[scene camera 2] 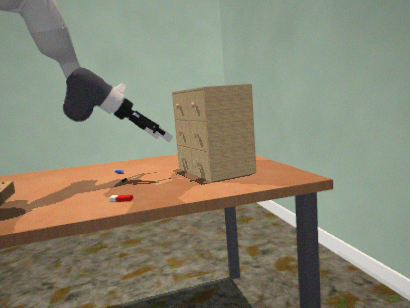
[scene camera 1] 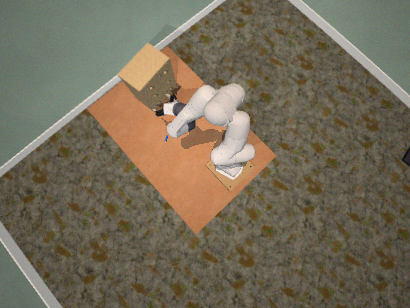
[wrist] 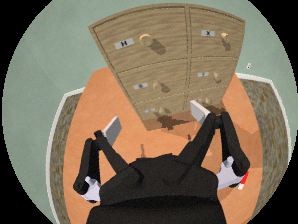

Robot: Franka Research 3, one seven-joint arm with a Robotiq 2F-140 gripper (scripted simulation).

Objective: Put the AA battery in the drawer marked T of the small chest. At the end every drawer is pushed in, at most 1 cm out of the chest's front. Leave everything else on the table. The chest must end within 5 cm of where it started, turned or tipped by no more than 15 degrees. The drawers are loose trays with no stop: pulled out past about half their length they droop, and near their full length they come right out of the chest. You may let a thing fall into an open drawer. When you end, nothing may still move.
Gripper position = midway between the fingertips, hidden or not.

Observation:
In view: my gripper [scene camera 2: 164,137] and a small wooden chest [scene camera 2: 229,115].
The small wooden chest also shows in scene camera 1 [scene camera 1: 148,61]. My gripper shows as well in the wrist view [wrist: 154,115].

